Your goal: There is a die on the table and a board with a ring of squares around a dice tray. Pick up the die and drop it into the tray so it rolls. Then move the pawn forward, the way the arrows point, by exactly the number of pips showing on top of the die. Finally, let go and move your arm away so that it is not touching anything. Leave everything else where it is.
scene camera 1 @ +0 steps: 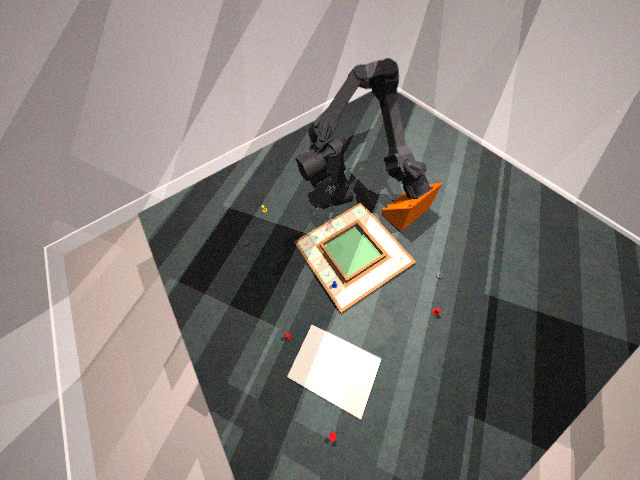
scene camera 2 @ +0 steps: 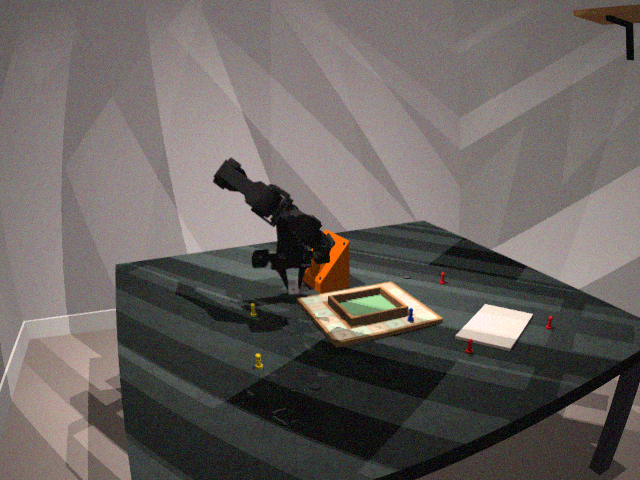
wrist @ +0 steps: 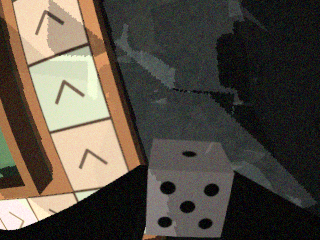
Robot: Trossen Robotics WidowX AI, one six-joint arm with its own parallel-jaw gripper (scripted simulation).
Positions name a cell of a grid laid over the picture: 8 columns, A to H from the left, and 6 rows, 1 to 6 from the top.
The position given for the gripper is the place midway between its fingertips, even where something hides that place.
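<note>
Gripper (scene camera 2: D4), visible also at (scene camera 1: E3) and (wrist: E5), holding a white die (wrist: E5). Scene camera 1 does not show the white die, hidden there by the gripper. A white sheet (scene camera 1: E5), (scene camera 2: G5) is present; in the wrist view the sheet is out of frame. A green dice tray is visible as well, the tray (scene camera 1: E4), (scene camera 2: E4).
</note>
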